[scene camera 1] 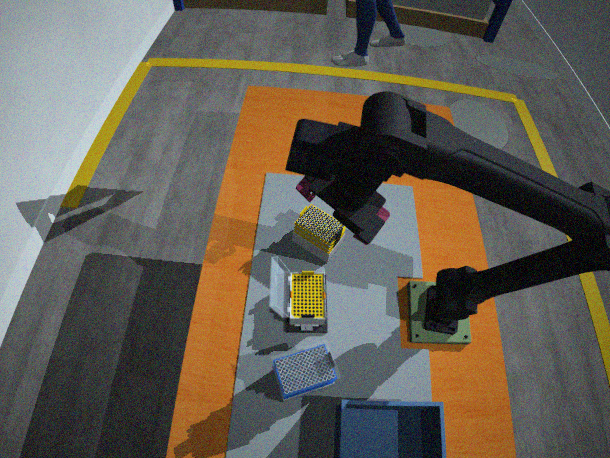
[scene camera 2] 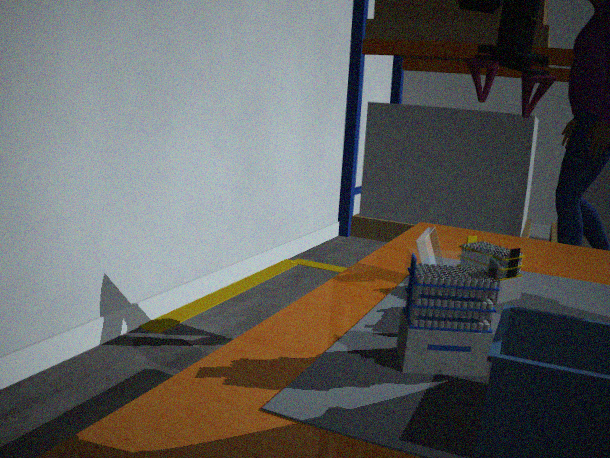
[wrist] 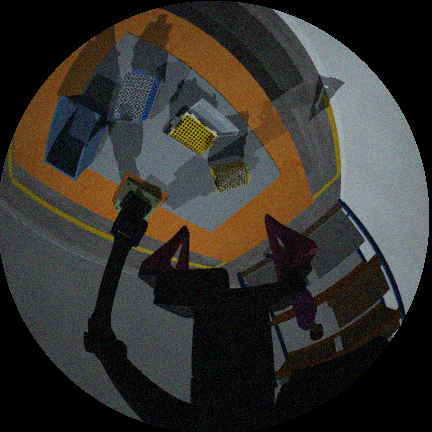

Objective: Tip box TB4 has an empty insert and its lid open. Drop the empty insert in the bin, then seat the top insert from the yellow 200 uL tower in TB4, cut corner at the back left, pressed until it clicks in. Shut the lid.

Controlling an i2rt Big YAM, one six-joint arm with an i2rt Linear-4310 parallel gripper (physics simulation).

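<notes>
Tip box TB4 (scene camera 1: 306, 322) sits on the grey mat with its clear lid (scene camera 1: 278, 290) (scene camera 2: 429, 246) (wrist: 216, 116) open. The yellow empty insert (scene camera 1: 307, 295) (wrist: 193, 134) sits in the box, its holes without tips. The yellow 200 uL tower (scene camera 1: 319, 227) (scene camera 2: 490, 256) (wrist: 231, 176) stands beyond the box, turned at an angle, with a tip-filled insert on top. My gripper (scene camera 1: 345, 202) (scene camera 2: 505, 108) (wrist: 225, 223) is open and empty, high above the table. The blue bin (scene camera 1: 392, 403) (scene camera 2: 555, 400) (wrist: 63, 132) stands at the near end; part of it is outside scene camera 1's view.
A blue tower of tip inserts (scene camera 1: 305, 370) (scene camera 2: 450, 305) (wrist: 136, 96) stands between TB4 and the bin. The green arm base plate (scene camera 1: 417, 337) is right of the mat (scene camera 1: 360, 320). A person (scene camera 1: 367, 30) stands beyond the table, near shelving.
</notes>
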